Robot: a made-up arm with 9 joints. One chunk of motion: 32 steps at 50 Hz.
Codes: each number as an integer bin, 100 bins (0 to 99) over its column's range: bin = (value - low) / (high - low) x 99, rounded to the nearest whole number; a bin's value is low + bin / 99 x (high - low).
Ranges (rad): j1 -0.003..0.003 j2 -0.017..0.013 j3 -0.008..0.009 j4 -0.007..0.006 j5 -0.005..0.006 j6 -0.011..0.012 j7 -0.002..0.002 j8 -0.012..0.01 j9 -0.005..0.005
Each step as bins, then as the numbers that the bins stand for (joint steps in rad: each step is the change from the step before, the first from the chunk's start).
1 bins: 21 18 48 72 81 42 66 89 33
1 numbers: -0.00173 -0.01155 0.00024 0.00245 0.00400 -0.00124 0.00067 0.00778 -0.00167
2 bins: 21 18 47 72 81 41 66 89 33
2 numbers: -0.00173 -0.01155 0.00007 0.00245 0.00400 -0.00147 0.00067 0.00778 -0.00167
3 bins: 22 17 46 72 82 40 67 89 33
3 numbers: -0.00167 -0.01185 -0.00010 0.00245 0.00411 -0.00171 0.00071 0.00778 -0.00167
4 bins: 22 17 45 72 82 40 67 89 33
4 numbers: -0.00167 -0.01185 -0.00027 0.00245 0.00411 -0.00171 0.00071 0.00778 -0.00167
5 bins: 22 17 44 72 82 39 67 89 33
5 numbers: -0.00167 -0.01185 -0.00044 0.00245 0.00411 -0.00194 0.00071 0.00778 -0.00167
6 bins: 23 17 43 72 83 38 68 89 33
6 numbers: -0.00161 -0.01185 -0.00062 0.00245 0.00422 -0.00217 0.00075 0.00778 -0.00167
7 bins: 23 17 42 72 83 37 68 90 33
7 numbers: -0.00161 -0.01185 -0.00079 0.00245 0.00422 -0.00240 0.00075 0.00800 -0.00167
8 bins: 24 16 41 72 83 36 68 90 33
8 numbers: -0.00155 -0.01215 -0.00096 0.00245 0.00422 -0.00264 0.00075 0.00800 -0.00167
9 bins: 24 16 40 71 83 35 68 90 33
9 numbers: -0.00155 -0.01215 -0.00113 0.00232 0.00422 -0.00287 0.00075 0.00800 -0.00167
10 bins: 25 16 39 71 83 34 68 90 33
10 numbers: -0.00148 -0.01215 -0.00130 0.00232 0.00422 -0.00310 0.00075 0.00800 -0.00167
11 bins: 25 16 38 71 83 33 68 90 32
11 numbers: -0.00148 -0.01215 -0.00147 0.00232 0.00422 -0.00333 0.00075 0.00800 -0.00177
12 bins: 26 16 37 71 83 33 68 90 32
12 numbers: -0.00142 -0.01215 -0.00165 0.00232 0.00422 -0.00333 0.00075 0.00800 -0.00177
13 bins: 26 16 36 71 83 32 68 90 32
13 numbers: -0.00142 -0.01215 -0.00182 0.00232 0.00422 -0.00357 0.00075 0.00800 -0.00177
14 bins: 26 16 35 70 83 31 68 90 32
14 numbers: -0.00142 -0.01215 -0.00199 0.00219 0.00422 -0.00380 0.00075 0.00800 -0.00177
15 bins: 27 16 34 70 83 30 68 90 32
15 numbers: -0.00136 -0.01215 -0.00216 0.00219 0.00422 -0.00403 0.00075 0.00800 -0.00177
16 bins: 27 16 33 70 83 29 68 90 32
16 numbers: -0.00136 -0.01215 -0.00233 0.00219 0.00422 -0.00426 0.00075 0.00800 -0.00177
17 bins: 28 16 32 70 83 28 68 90 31
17 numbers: -0.00130 -0.01215 -0.00251 0.00219 0.00422 -0.00449 0.00075 0.00800 -0.00187
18 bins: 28 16 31 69 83 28 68 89 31
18 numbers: -0.00130 -0.01215 -0.00268 0.00206 0.00422 -0.00449 0.00075 0.00778 -0.00187
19 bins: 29 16 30 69 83 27 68 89 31
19 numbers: -0.00124 -0.01215 -0.00285 0.00206 0.00422 -0.00473 0.00075 0.00778 -0.00187
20 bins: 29 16 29 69 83 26 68 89 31
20 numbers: -0.00124 -0.01215 -0.00302 0.00206 0.00422 -0.00496 0.00075 0.00778 -0.00187
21 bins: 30 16 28 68 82 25 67 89 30
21 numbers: -0.00118 -0.01215 -0.00319 0.00193 0.00411 -0.00519 0.00071 0.00778 -0.00197
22 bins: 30 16 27 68 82 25 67 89 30
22 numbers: -0.00118 -0.01215 -0.00336 0.00193 0.00411 -0.00519 0.00071 0.00778 -0.00197
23 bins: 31 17 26 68 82 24 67 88 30
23 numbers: -0.00112 -0.01185 -0.00354 0.00193 0.00411 -0.00542 0.00071 0.00756 -0.00197
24 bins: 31 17 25 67 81 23 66 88 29
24 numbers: -0.00112 -0.01185 -0.00371 0.00180 0.00400 -0.00566 0.00067 0.00756 -0.00207
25 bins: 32 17 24 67 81 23 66 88 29
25 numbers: -0.00106 -0.01185 -0.00388 0.00180 0.00400 -0.00566 0.00067 0.00756 -0.00207
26 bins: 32 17 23 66 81 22 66 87 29
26 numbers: -0.00106 -0.01185 -0.00405 0.00167 0.00400 -0.00589 0.00067 0.00733 -0.00207
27 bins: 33 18 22 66 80 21 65 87 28
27 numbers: -0.00100 -0.01155 -0.00422 0.00167 0.00389 -0.00612 0.00063 0.00733 -0.00217
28 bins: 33 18 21 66 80 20 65 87 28
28 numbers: -0.00100 -0.01155 -0.00439 0.00167 0.00389 -0.00635 0.00063 0.00733 -0.00217
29 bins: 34 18 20 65 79 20 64 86 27
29 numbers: -0.00094 -0.01155 -0.00457 0.00154 0.00378 -0.00635 0.00059 0.00711 -0.00227
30 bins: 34 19 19 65 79 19 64 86 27
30 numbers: -0.00094 -0.01124 -0.00474 0.00154 0.00378 -0.00659 0.00059 0.00711 -0.00227
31 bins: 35 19 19 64 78 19 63 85 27
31 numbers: -0.00088 -0.01124 -0.00474 0.00140 0.00367 -0.00659 0.00055 0.00689 -0.00227
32 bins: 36 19 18 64 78 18 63 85 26
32 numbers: -0.00082 -0.01124 -0.00491 0.00140 0.00367 -0.00682 0.00055 0.00689 -0.00237
